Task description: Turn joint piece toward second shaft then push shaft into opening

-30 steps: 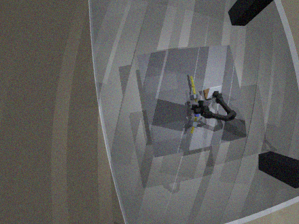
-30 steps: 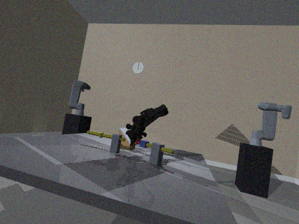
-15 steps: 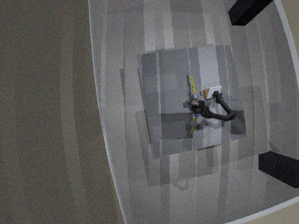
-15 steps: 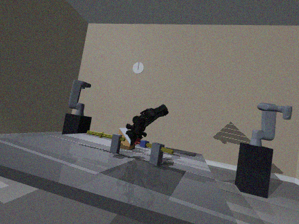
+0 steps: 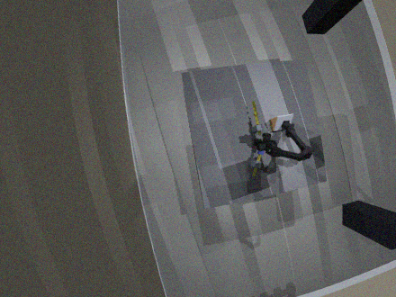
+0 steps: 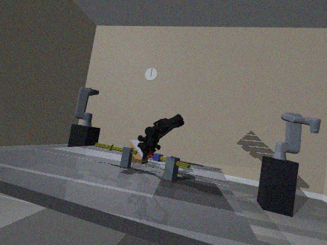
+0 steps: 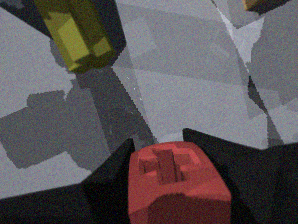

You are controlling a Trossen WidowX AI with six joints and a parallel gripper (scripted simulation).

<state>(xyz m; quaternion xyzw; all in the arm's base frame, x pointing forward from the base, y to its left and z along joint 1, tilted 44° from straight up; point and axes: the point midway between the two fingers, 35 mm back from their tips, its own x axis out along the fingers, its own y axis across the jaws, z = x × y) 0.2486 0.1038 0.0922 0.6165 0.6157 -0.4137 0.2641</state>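
Right now the red joint piece is 20 mm to the left of my gripper tip and 40 mm above it.
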